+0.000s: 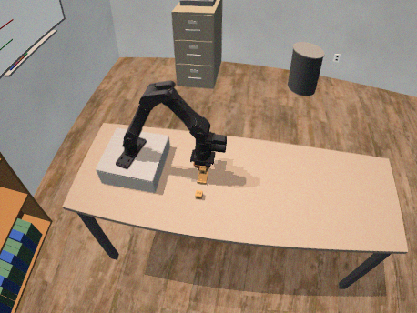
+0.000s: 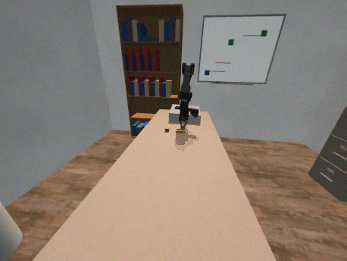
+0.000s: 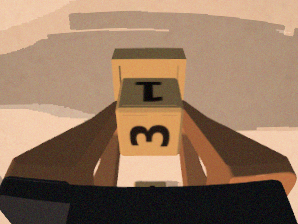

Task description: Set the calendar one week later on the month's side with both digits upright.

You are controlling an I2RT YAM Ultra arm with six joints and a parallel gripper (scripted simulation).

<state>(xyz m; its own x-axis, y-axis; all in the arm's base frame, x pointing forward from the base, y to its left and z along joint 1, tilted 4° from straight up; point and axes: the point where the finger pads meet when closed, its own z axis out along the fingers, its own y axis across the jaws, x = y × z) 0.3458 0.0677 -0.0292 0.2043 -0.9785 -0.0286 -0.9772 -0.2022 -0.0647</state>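
Now: hand 2 cm to the left of the calendar tray and 4 cm above it. Round my hand: wooden digit cube right at my hand.
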